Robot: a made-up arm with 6 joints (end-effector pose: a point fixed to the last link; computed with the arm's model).
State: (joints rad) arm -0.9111 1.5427 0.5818 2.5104 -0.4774 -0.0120
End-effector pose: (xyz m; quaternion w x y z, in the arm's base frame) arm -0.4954 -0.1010 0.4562 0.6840 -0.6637 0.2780 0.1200
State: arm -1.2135 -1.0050 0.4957 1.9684 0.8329 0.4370
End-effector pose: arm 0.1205 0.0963 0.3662 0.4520 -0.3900 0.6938 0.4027
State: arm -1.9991 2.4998 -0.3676 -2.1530 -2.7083 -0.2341
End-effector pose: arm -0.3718 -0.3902 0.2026 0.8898 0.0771 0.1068 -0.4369
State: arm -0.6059 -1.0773 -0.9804 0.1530 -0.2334 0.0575
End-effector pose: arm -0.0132 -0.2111 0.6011 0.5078 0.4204 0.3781 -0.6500
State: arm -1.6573 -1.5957 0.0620 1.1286 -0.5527 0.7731
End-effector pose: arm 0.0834 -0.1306 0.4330 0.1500 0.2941 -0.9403 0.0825
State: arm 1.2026 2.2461 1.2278 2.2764 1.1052 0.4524
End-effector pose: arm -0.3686 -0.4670 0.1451 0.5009 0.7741 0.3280 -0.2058
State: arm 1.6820 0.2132 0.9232 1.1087 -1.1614 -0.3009
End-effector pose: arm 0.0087 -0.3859 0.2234 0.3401 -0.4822 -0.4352 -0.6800
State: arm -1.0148 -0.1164 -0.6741 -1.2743 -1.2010 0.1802
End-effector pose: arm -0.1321 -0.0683 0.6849 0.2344 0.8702 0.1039 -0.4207
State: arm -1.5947 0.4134 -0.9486 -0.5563 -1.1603 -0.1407
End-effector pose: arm -0.1727 -0.3360 0.6568 0.0495 -0.8683 -0.4930 0.0241
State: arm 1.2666 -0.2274 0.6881 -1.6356 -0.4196 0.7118
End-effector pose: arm -0.0319 -0.3262 0.2234 0.3916 -0.2013 -0.8957 -0.0617
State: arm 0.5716 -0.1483 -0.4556 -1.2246 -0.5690 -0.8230
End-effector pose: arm -0.1946 0.1840 0.3842 0.6294 0.0647 -0.7739 -0.0278
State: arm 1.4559 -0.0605 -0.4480 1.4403 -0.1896 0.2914
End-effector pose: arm 0.0175 -0.0694 0.2659 0.4144 -0.5665 0.2378 -0.6715
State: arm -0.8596 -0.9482 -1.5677 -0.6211 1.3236 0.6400
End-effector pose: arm -0.1639 -0.3365 0.7227 0.2673 -0.1422 0.5141 -0.8025
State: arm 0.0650 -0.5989 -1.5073 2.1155 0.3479 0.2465
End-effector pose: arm 0.0108 -0.0951 0.6173 0.8690 -0.0923 0.3881 0.2927
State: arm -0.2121 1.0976 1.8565 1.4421 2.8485 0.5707
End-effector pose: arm -0.2690 0.0132 0.0241 0.4989 0.6979 0.3693 -0.3573
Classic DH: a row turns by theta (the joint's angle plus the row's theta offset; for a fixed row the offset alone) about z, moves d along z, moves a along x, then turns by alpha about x. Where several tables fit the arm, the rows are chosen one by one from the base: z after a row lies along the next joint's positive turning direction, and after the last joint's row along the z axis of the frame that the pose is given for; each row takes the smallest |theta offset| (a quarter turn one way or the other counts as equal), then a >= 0, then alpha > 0; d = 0 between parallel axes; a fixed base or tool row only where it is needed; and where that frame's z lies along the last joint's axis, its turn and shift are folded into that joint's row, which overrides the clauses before.
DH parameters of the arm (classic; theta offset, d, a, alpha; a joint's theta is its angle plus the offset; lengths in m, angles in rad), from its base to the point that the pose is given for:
base (fixed): -1.2422 0.4933 0.142 1.7842
joint 1: 0 0.2425 -0.0178 -1.7842
joint 2: -0.2196 -0.0562 -0.1241 1.7247
joint 3: -1.554 -0.0326 -0.0221 1.6785
joint 4: 0.1643 0.2726 -0.0093 -1.5214
joint 5: 1.5703 0.1285 -0.0402 1.5803
joint 6: -1.5459 -0.2532 0.1301 2.6537
tool (fixed): -0.8361 -0.19 0 0

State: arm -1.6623 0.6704 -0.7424 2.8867 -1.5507 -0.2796
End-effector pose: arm -0.2520 -0.3712 0.6578 0.3465 -0.4452 0.5847 0.5829
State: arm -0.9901 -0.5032 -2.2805 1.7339 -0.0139 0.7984
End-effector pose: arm -0.0477 -0.2382 0.3605 0.6617 0.4446 0.3924 0.4589
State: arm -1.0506 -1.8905 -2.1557 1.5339 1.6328 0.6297
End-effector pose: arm -0.2494 -0.4964 0.5013 0.7413 0.0997 0.1869 -0.6369
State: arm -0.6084 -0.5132 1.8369 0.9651 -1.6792 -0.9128
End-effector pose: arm -0.0445 -0.0194 0.2792 0.7662 -0.1581 -0.0089 -0.6228
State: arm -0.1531 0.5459 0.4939 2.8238 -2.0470 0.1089
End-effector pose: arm -0.3787 0.1374 0.4412 0.0321 0.2854 -0.5086 0.8117
